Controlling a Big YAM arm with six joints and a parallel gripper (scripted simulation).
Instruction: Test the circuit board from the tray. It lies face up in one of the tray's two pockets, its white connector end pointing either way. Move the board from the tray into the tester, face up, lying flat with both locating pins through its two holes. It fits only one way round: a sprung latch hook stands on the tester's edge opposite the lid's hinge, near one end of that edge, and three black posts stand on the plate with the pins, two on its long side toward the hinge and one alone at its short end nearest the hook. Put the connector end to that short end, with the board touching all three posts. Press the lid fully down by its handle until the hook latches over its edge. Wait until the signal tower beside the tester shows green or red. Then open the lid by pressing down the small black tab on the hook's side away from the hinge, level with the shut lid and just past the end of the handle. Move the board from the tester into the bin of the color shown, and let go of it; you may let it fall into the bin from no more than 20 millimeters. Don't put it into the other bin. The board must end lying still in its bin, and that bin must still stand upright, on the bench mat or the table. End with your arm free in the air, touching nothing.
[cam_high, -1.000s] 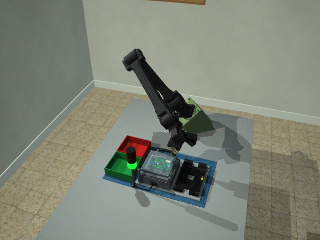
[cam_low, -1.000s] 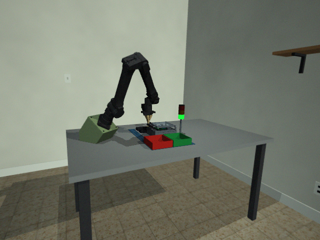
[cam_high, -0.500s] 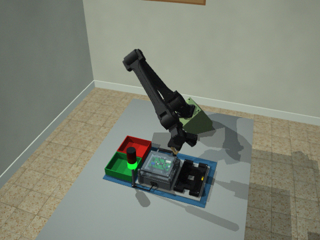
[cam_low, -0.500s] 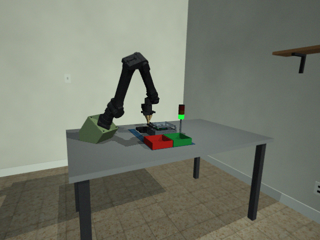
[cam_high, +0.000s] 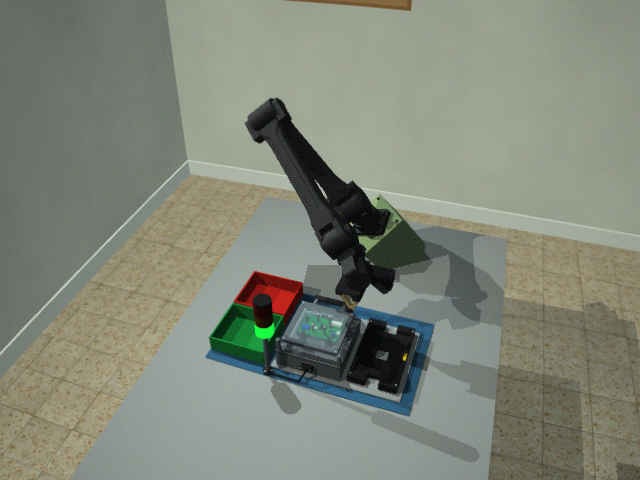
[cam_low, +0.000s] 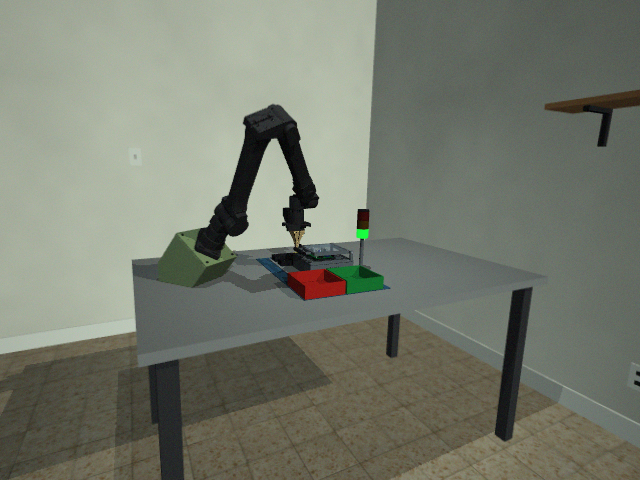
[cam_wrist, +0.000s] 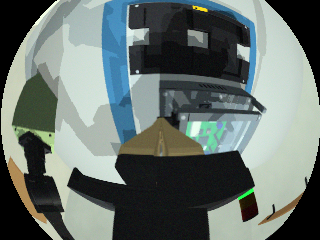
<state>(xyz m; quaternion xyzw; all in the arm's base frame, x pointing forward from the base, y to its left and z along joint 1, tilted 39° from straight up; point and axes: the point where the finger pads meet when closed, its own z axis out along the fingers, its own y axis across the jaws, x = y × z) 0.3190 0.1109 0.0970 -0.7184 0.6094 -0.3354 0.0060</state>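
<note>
My gripper is now 10 mm short of the latch hook and 10 mm above it. From my hand the other things lie so: tester plate 80 mm ahead, 50 mm to the right, 30 mm below; green circuit board 80 mm ahead, 60 mm to the right, 30 mm below; clear lid 80 mm ahead, 60 mm to the right, 10 mm below.
</note>
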